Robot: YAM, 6 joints.
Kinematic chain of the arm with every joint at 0, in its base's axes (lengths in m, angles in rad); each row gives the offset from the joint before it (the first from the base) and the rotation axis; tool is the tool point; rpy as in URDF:
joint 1: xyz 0 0 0.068 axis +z
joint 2: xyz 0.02 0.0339 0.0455 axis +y
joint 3: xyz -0.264 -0.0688 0 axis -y
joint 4: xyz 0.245 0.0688 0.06 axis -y
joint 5: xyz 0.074 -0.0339 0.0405 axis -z
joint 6: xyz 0.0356 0 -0.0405 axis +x
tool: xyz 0 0 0 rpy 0 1.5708 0
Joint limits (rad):
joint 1: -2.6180..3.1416
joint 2: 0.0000..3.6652
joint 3: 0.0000..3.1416
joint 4: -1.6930..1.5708
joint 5: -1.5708..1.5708
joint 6: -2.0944..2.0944
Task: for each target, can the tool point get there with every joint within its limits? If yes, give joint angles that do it. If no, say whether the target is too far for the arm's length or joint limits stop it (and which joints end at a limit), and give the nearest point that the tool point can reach.
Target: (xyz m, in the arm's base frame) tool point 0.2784 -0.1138 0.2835
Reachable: yes | joints -0.4017 1.3783 1.0830 -0.4634 -0.1141 -1.1382
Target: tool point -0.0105 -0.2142 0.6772
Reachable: yes | joints 1.4079 1.2055 2.8319 0.6547 0.7527 0.6579
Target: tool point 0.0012 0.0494 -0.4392
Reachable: no: joint limits stop it (at a limit: joint 2) | nearest point 0.0023 0.0937 -0.3455 | short by 0.104 m
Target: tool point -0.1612 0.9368 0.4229
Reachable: no: too far | nearest point -0.1041 0.6050 0.3110 | short by 0.355 m
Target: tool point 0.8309 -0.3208 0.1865
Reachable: no: too far | nearest point 0.6005 -0.2318 0.1658 | short by 0.248 m
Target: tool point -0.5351 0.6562 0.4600
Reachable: no: too far | nearest point -0.3774 0.4628 0.3554 | short by 0.271 m
